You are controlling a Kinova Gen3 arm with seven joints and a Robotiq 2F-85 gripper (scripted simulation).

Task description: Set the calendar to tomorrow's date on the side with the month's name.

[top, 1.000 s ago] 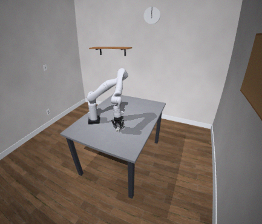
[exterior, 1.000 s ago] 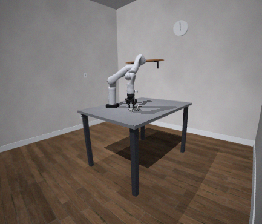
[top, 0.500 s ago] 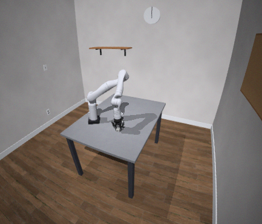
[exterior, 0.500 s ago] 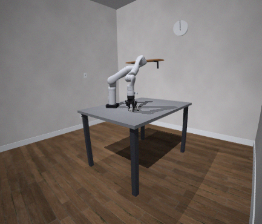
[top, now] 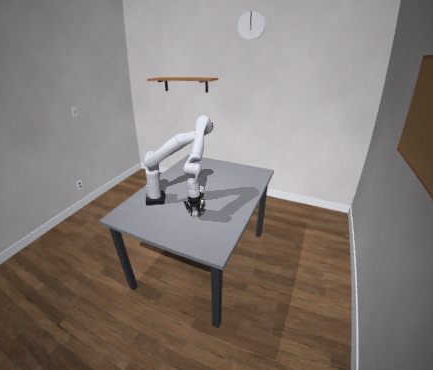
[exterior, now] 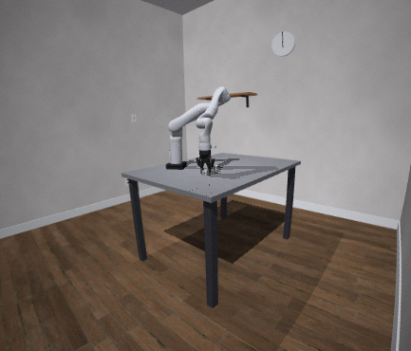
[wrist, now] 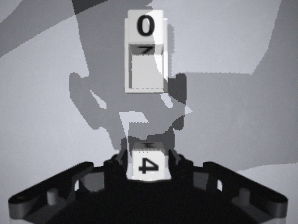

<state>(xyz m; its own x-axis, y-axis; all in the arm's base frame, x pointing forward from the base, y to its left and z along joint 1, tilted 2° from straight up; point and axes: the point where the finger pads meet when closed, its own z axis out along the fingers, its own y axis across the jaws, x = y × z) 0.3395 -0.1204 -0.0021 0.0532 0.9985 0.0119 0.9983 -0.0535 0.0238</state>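
The white digit cube lies 10 mm below my hand. From my hand the other things lie so: calendar tray 110 mm to the left, 20 mm below.
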